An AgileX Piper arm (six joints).
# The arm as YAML. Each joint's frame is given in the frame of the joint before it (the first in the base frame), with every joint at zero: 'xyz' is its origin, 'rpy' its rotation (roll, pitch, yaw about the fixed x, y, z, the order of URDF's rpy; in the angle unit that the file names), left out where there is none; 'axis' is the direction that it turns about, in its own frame. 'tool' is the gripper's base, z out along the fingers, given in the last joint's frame.
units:
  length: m
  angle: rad
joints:
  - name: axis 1
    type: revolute
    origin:
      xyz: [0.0, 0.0, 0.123]
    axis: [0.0, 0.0, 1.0]
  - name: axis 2
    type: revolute
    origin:
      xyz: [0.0, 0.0, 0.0]
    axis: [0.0, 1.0, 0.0]
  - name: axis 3
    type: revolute
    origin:
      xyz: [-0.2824, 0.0, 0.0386]
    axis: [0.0, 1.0, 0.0]
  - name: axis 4
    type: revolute
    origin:
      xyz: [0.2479, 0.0, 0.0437]
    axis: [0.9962, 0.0, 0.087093]
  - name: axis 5
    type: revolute
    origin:
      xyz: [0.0, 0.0, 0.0]
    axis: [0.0, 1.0, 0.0]
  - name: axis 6
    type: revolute
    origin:
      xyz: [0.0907, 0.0, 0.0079]
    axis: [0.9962, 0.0, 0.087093]
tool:
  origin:
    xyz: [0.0, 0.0, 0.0]
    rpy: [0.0, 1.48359, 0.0]
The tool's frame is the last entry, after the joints.
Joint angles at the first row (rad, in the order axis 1, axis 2, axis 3, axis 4, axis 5, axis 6):
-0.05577, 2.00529, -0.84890, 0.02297, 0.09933, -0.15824
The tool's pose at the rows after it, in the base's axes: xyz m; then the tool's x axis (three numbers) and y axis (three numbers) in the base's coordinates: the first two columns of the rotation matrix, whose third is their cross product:
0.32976 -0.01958 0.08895 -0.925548 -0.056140 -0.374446 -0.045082 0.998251 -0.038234
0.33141 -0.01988 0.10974 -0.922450 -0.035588 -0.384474 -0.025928 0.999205 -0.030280
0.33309 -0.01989 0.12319 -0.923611 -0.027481 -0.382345 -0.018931 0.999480 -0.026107
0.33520 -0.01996 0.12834 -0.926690 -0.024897 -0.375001 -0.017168 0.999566 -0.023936
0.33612 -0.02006 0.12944 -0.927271 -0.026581 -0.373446 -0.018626 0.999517 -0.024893
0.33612 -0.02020 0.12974 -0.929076 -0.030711 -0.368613 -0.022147 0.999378 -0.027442
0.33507 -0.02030 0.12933 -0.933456 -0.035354 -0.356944 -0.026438 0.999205 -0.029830
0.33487 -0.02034 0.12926 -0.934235 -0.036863 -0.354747 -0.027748 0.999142 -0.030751
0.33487 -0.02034 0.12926 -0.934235 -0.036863 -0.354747 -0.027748 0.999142 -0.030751
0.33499 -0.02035 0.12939 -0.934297 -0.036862 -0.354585 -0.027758 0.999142 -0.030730
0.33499 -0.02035 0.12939 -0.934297 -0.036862 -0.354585 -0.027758 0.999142 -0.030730
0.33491 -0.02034 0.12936 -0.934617 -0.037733 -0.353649 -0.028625 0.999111 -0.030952
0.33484 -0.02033 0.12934 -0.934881 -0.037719 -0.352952 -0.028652 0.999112 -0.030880
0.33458 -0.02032 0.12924 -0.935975 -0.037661 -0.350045 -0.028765 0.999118 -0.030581
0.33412 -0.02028 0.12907 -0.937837 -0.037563 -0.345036 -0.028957 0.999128 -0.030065
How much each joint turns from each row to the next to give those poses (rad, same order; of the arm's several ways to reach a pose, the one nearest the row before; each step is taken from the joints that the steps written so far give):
-0.00471, -0.05543, -0.02276, -0.00092, 0.09464, 0.02439
-0.00101, -0.05668, -0.02221, 0.00006, 0.06890, 0.02016
0.00002, -0.03128, -0.02402, -0.00094, 0.05794, 0.00933
0.00000, -0.00630, -0.01932, 0.00000, 0.03373, 0.00263
0.00000, 0.00001, -0.00623, -0.00177, 0.00781, 0.00000
-0.00001, 0.00001, -0.00254, -0.00449, 0.00747, -0.00002
-0.00001, 0.00000, 0.00002, -0.00523, 0.01223, -0.00001
0.00001, -0.00002, 0.00002, -0.00169, 0.00226, 0.00002
0.00000, 0.00000, 0.00000, 0.00000, 0.00000, 0.00000
-0.00001, 0.00003, -0.00079, 0.00001, 0.00092, -0.00002
0.00000, 0.00000, 0.00000, 0.00000, 0.00000, 0.00000
0.00001, 0.00000, -0.00001, -0.00001, 0.00099, -0.00087
0.00002, -0.00002, 0.00002, -0.00002, 0.00075, 0.00003
-0.00003, 0.00001, -0.00002, 0.00003, 0.00313, -0.00004
0.00003, -0.00001, 0.00001, -0.00003, 0.00537, 0.00004

